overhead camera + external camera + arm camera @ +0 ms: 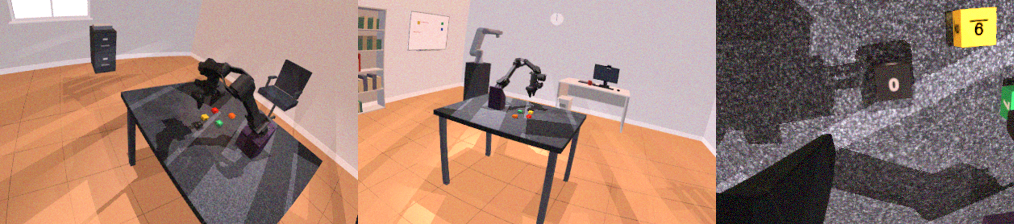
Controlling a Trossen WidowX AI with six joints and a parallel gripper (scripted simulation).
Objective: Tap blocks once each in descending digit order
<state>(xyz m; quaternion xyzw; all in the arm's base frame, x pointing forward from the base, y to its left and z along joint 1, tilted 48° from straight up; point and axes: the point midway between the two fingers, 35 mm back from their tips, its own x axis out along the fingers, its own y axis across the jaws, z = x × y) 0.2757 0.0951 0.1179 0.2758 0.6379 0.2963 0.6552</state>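
Now: the yellow block 12 cm below my gripper tip, 7 cm to the right of it and 4 cm ahead of it. From my gripper tip the other things lie so: red block (19 cm to the right, 12 cm below, 7 cm ahead); green block (13 cm to the right, 12 cm below, 4 cm behind); dark grey block (12 cm below).
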